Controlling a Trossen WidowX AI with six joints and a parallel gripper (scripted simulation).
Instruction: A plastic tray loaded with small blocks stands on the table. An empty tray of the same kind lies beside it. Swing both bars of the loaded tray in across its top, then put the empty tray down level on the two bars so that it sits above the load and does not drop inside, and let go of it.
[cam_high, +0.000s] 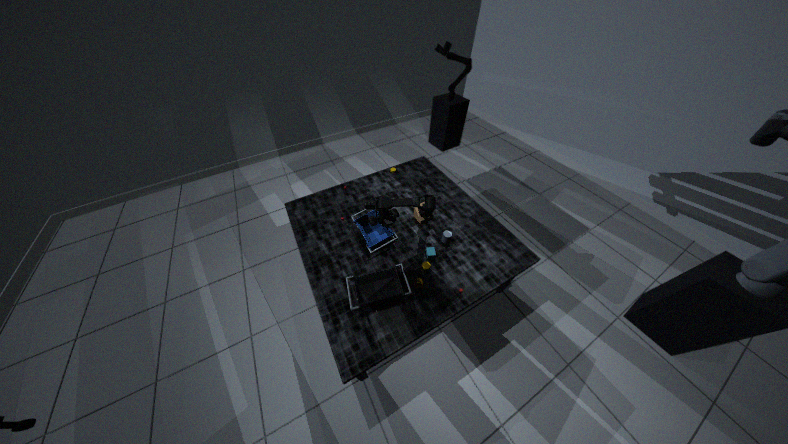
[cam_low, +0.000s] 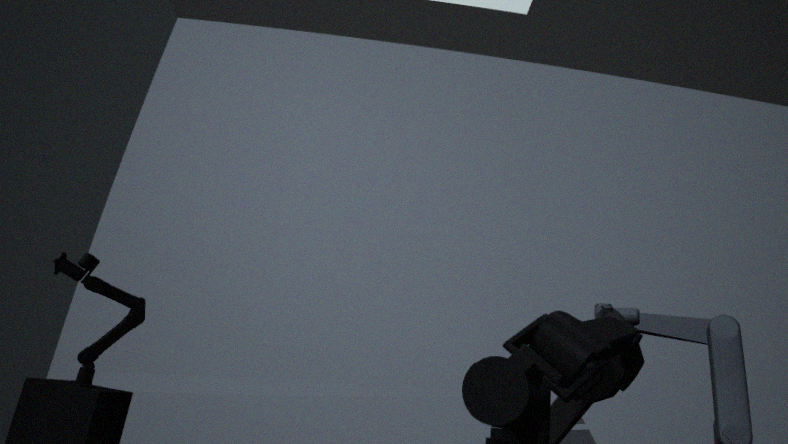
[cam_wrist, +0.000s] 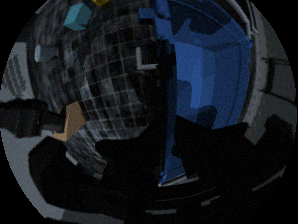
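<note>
My gripper tip is now 7 cm short of the blue tray and 2 cm below it. Also, from my gripper tip: teal block (17 cm behind, 28 cm to the left, 8 cm below); then pale disc (32 cm behind, 25 cm to the left, 7 cm below).
</note>
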